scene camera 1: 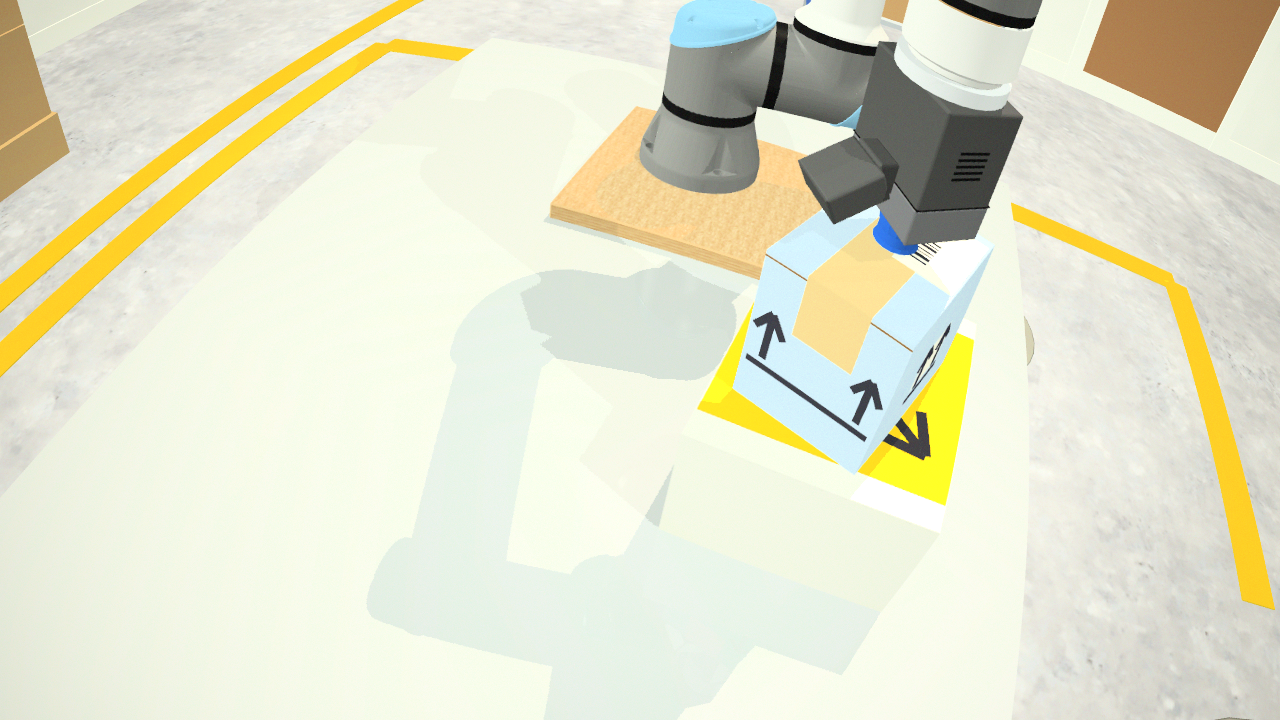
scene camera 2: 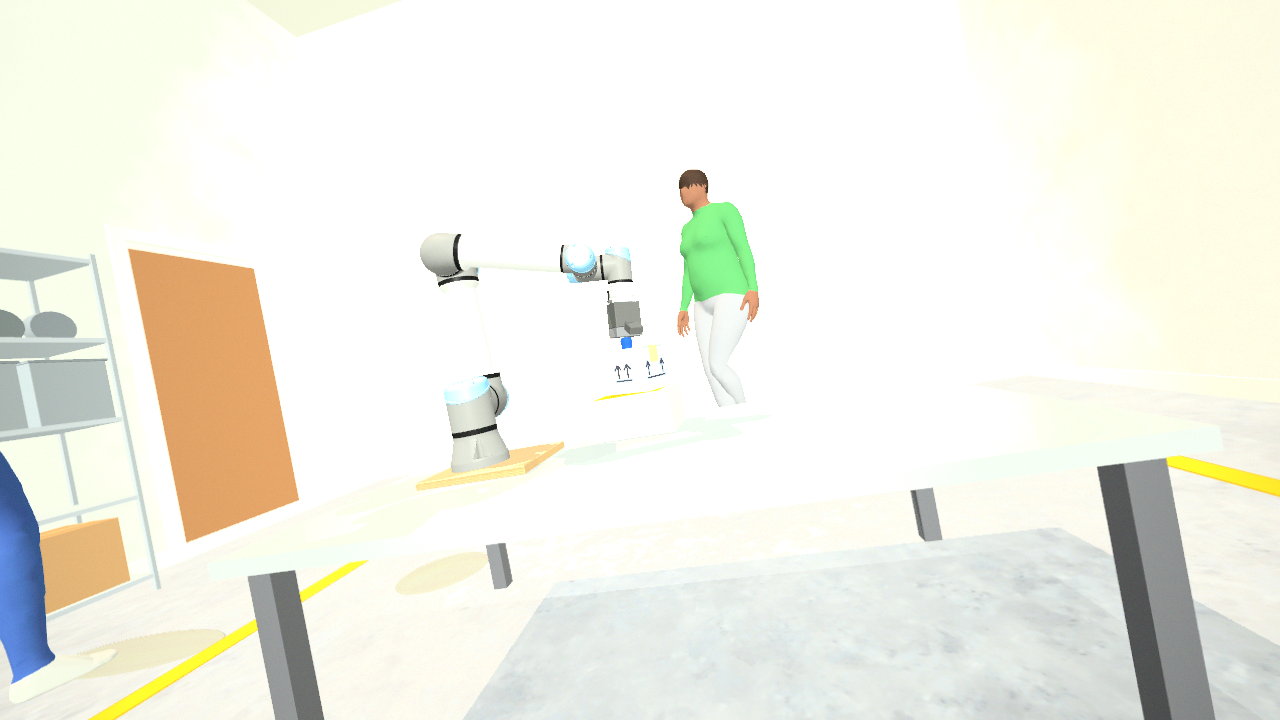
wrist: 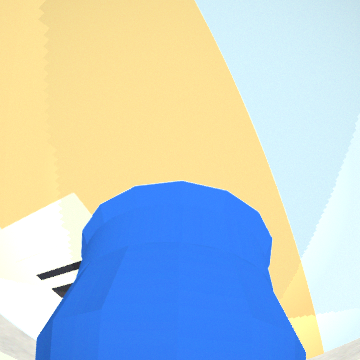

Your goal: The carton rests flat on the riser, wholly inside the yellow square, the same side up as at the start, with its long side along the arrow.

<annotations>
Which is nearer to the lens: the carton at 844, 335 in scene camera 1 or the white riser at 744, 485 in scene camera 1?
The carton.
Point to the suction cup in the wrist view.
At 173, 263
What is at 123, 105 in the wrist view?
A carton.
</annotations>
